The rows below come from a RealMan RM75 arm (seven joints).
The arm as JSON. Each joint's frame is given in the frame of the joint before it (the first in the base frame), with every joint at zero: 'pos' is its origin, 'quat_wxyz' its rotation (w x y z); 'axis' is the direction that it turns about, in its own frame. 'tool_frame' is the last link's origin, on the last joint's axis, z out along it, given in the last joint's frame.
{
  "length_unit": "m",
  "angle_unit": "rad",
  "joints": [
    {
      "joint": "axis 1",
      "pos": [
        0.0,
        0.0,
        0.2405
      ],
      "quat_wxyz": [
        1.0,
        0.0,
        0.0,
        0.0
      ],
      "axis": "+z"
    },
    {
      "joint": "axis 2",
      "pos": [
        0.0,
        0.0,
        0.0
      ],
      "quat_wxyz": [
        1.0,
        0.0,
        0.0,
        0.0
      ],
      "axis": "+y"
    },
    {
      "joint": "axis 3",
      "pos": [
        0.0,
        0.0,
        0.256
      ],
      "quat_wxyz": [
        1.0,
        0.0,
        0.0,
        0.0
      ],
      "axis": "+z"
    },
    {
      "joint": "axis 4",
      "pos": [
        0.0,
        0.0,
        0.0
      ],
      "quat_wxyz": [
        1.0,
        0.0,
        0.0,
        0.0
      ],
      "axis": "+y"
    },
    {
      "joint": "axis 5",
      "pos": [
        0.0,
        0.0,
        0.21
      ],
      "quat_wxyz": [
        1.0,
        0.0,
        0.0,
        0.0
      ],
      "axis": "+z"
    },
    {
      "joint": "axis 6",
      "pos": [
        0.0,
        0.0,
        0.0
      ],
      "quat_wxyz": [
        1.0,
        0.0,
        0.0,
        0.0
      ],
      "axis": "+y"
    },
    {
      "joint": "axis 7",
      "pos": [
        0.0,
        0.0,
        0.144
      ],
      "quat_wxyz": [
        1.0,
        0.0,
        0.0,
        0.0
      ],
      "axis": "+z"
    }
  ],
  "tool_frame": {
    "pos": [
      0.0,
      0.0,
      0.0
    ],
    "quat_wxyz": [
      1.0,
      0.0,
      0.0,
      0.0
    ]
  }
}
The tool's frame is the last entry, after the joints.
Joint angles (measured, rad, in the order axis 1, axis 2, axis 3, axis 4, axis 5, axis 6, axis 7), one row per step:
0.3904, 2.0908, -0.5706, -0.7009, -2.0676, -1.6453, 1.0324
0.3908, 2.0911, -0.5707, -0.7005, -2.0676, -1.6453, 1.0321
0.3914, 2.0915, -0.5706, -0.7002, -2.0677, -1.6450, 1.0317
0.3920, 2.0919, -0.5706, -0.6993, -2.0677, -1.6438, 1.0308
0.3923, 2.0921, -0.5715, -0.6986, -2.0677, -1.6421, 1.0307
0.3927, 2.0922, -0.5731, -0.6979, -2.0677, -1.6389, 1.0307
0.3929, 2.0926, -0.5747, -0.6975, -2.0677, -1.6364, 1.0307
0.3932, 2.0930, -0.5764, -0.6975, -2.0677, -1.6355, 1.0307
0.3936, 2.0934, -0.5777, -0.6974, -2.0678, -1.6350, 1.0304
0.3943, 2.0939, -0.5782, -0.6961, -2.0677, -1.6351, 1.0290
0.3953, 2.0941, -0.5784, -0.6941, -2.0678, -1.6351, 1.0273
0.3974, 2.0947, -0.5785, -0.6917, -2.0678, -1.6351, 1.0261
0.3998, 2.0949, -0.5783, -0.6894, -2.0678, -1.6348, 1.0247
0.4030, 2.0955, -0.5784, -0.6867, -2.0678, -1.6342, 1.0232
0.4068, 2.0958, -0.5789, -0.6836, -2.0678, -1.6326, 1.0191
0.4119, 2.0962, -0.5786, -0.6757, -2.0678, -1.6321, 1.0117
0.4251, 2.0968, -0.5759, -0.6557, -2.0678, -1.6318, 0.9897
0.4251, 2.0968, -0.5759, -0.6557, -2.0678, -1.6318, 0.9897
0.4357, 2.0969, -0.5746, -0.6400, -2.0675, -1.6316, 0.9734
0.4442, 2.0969, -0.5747, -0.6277, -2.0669, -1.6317, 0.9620
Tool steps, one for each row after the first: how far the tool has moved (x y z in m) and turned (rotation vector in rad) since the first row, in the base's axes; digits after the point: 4 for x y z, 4 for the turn. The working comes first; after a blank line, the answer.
Tool pose at each row, in the base's axes (x y z in m, rotation vector in rad; the steps are taken from these numbers as rounded here):
0.3051, 0.2850, 0.0122, -2.6784, 0.3160, 0.6132
0.3050, 0.2850, 0.0120, -2.6787, 0.3155, 0.6139
0.3048, 0.2852, 0.0118, -2.6789, 0.3148, 0.6144
0.3046, 0.2853, 0.0115, -2.6786, 0.3143, 0.6143
0.3047, 0.2855, 0.0111, -2.6787, 0.3147, 0.6133
0.3048, 0.2858, 0.0108, -2.6787, 0.3153, 0.6106
0.3048, 0.2860, 0.0104, -2.6789, 0.3158, 0.6086
0.3046, 0.2861, 0.0100, -2.6802, 0.3151, 0.6078
0.3044, 0.2862, 0.0096, -2.6815, 0.3140, 0.6075
0.3040, 0.2862, 0.0092, -2.6826, 0.3124, 0.6089
0.3037, 0.2862, 0.0087, -2.6837, 0.3109, 0.6103
0.3031, 0.2865, 0.0080, -2.6852, 0.3091, 0.6132
0.3024, 0.2870, 0.0075, -2.6861, 0.3067, 0.6153
0.3015, 0.2877, 0.0068, -2.6876, 0.3036, 0.6180
0.3006, 0.2887, 0.0061, -2.6891, 0.2966, 0.6190
0.2993, 0.2894, 0.0045, -2.6921, 0.2883, 0.6245
0.2960, 0.2912, 0.0010, -2.6980, 0.2628, 0.6386
0.2960, 0.2912, 0.0010, -2.6980, 0.2628, 0.6386
0.2933, 0.2926, -0.0017, -2.7030, 0.2432, 0.6498
0.2909, 0.2938, -0.0039, -2.7078, 0.2287, 0.6591

-0.0001, 0.0000, -0.0002, -0.0002, 0.0004, 0.0005
-0.0003, 0.0002, -0.0004, -0.0003, 0.0006, 0.0011
-0.0005, 0.0003, -0.0007, 0.0001, 0.0005, 0.0014
-0.0004, 0.0005, -0.0011, 0.0000, -0.0001, 0.0009
-0.0003, 0.0008, -0.0014, 0.0002, -0.0019, 0.0001
-0.0003, 0.0010, -0.0018, 0.0001, -0.0033, -0.0005
-0.0005, 0.0011, -0.0022, -0.0009, -0.0040, 0.0001
-0.0007, 0.0012, -0.0026, -0.0018, -0.0044, 0.0011
-0.0011, 0.0012, -0.0030, -0.0026, -0.0038, 0.0027
-0.0014, 0.0012, -0.0035, -0.0034, -0.0031, 0.0042
-0.0020, 0.0015, -0.0042, -0.0047, -0.0014, 0.0063
-0.0027, 0.0020, -0.0047, -0.0052, -0.0003, 0.0085
-0.0036, 0.0027, -0.0054, -0.0061, 0.0010, 0.0114
-0.0045, 0.0037, -0.0061, -0.0060, 0.0006, 0.0165
-0.0058, 0.0044, -0.0077, -0.0074, 0.0031, 0.0237
-0.0091, 0.0062, -0.0112, -0.0085, 0.0089, 0.0444
-0.0091, 0.0062, -0.0112, -0.0085, 0.0089, 0.0444
-0.0118, 0.0076, -0.0139, -0.0100, 0.0137, 0.0604
-0.0142, 0.0088, -0.0161, -0.0124, 0.0178, 0.0728

